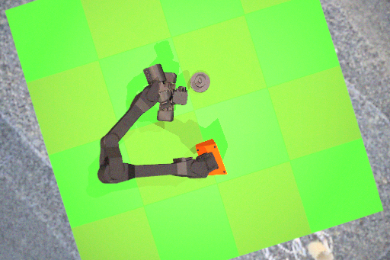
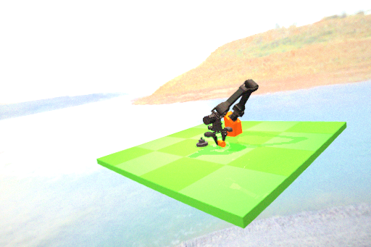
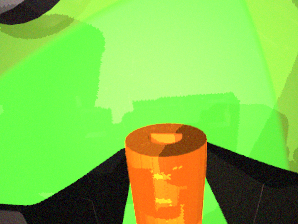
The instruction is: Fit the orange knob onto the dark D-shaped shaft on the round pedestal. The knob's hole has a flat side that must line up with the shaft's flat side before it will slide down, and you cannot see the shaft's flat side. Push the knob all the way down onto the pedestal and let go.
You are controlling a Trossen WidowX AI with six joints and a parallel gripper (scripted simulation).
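My gripper tip is now 10 mm short of the orange knob, 10 mm to the right of it and 10 mm below it. Round my gripper tip: round grey pedestal (10 mm ahead, 140 mm to the right, 20 mm above).
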